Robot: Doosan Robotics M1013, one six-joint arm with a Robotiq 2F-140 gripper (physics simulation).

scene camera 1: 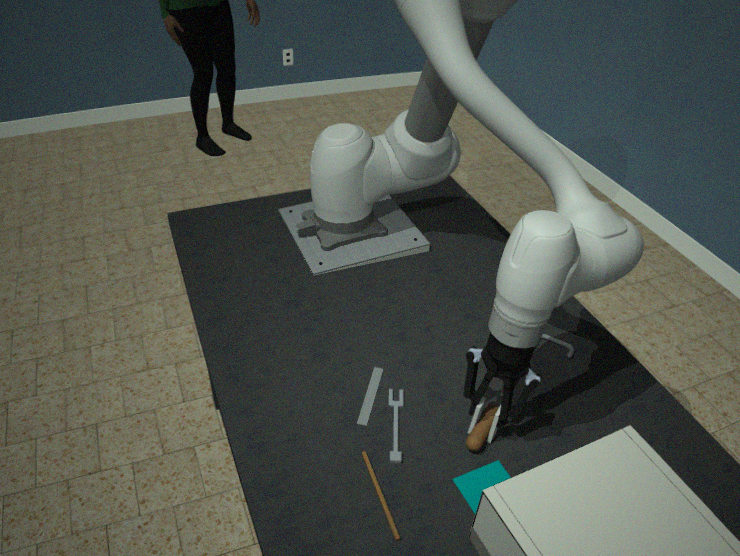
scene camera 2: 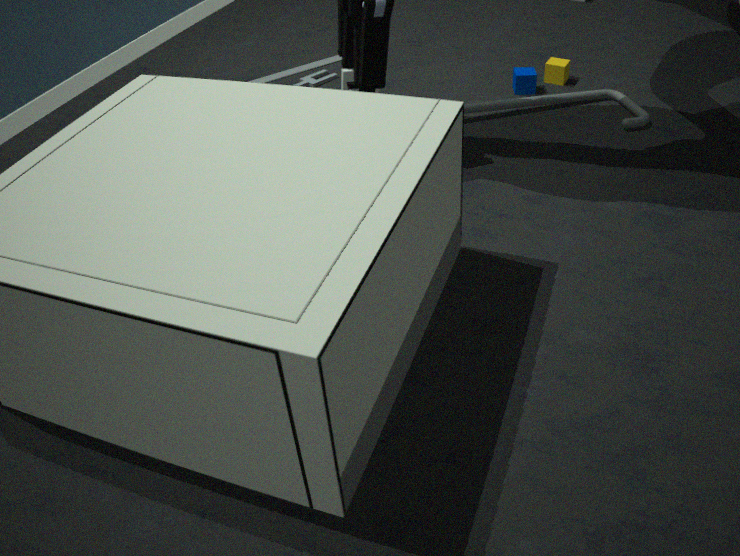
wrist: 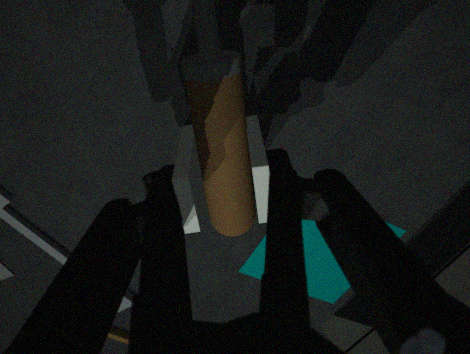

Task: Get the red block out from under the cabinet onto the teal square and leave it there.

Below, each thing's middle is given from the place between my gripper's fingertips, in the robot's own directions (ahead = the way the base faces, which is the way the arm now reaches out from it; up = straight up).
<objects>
My hand is 13 cm to the right of the wooden-handled rod (scene camera 2: 642,118), 7 cm past it and 1 cm below it. The rest, counted from my hand: teal square (scene camera 1: 471,484) (11 cm ahead, 5 cm to the right).
</objects>
